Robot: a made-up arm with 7 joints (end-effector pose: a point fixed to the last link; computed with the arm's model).
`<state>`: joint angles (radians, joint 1 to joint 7).
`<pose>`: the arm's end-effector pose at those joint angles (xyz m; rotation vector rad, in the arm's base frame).
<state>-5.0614 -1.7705 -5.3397 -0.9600 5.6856 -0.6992 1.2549</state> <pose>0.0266 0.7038 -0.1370 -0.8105 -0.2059 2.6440</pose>
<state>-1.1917 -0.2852 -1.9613 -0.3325 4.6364 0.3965 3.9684</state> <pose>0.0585 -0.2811 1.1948 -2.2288 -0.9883 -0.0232</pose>
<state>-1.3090 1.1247 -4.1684 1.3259 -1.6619 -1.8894 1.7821</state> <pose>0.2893 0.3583 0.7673 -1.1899 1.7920 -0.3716</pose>
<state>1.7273 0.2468 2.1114 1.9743 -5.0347 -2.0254 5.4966</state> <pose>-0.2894 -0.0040 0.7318 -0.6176 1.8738 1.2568</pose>
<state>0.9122 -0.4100 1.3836 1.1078 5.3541 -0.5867 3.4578</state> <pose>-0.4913 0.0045 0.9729 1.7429 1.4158 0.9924</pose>
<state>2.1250 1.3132 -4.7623 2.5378 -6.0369 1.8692 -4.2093</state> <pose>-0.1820 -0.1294 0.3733 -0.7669 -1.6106 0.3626</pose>
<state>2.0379 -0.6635 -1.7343 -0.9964 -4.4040 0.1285 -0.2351</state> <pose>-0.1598 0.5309 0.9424 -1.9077 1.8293 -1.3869</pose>
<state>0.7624 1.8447 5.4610 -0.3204 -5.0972 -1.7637 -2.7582</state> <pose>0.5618 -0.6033 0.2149 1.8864 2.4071 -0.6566</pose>
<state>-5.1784 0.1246 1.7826 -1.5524 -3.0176 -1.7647 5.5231</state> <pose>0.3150 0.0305 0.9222 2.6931 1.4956 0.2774</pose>
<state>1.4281 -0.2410 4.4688 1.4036 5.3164 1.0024 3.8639</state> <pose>0.3183 0.3350 0.7611 0.6413 -0.7711 0.8769</pose>
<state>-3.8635 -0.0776 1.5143 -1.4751 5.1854 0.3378 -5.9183</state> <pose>0.3249 -0.2905 0.8657 -0.3765 -1.9893 -1.2123</pose>
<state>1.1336 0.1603 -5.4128 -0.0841 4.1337 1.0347 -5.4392</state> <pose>0.1551 -0.0849 1.1830 2.2137 -0.7392 -1.3425</pose>
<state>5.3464 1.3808 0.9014 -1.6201 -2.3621 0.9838 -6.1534</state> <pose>-0.0355 0.5141 0.5575 -0.1979 1.3088 -0.2364</pose>
